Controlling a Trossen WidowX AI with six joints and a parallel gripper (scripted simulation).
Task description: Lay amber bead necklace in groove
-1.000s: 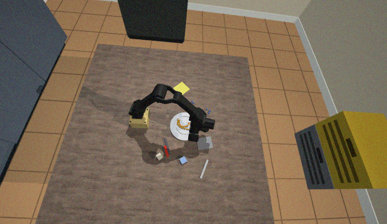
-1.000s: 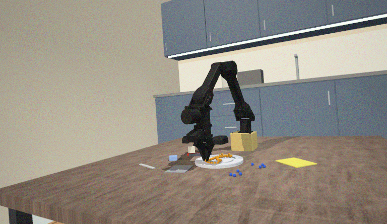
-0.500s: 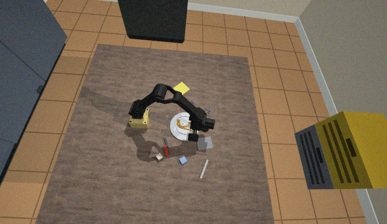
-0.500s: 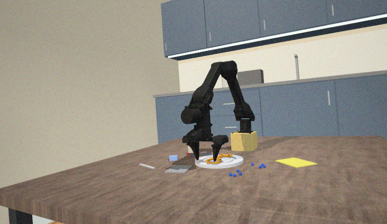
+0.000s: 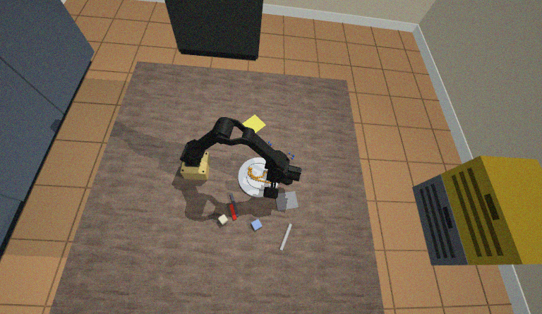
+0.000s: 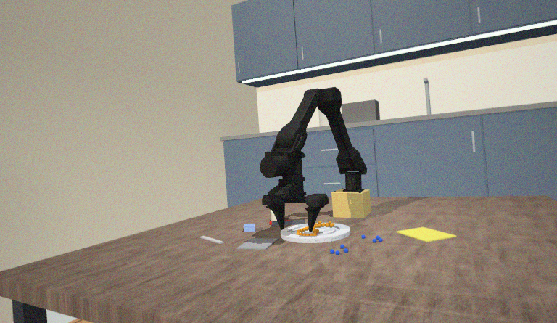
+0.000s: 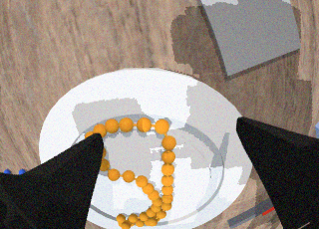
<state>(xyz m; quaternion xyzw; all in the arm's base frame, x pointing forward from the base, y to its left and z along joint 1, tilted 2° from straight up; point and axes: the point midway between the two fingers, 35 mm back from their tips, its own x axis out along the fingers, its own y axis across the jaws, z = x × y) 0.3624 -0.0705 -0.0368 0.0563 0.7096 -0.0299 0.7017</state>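
Now: the grey square tile 8 cm to the right of my gripper tip, 8 cm ahead of it and 2 cm below it. From my gripper tip the other things lie so: red stick: 17 cm behind, 12 cm to the right, 2 cm below; white stick: 24 cm to the right, 7 cm ahead, 2 cm below; light blue cube: 19 cm to the right, 6 cm behind, 1 cm below.
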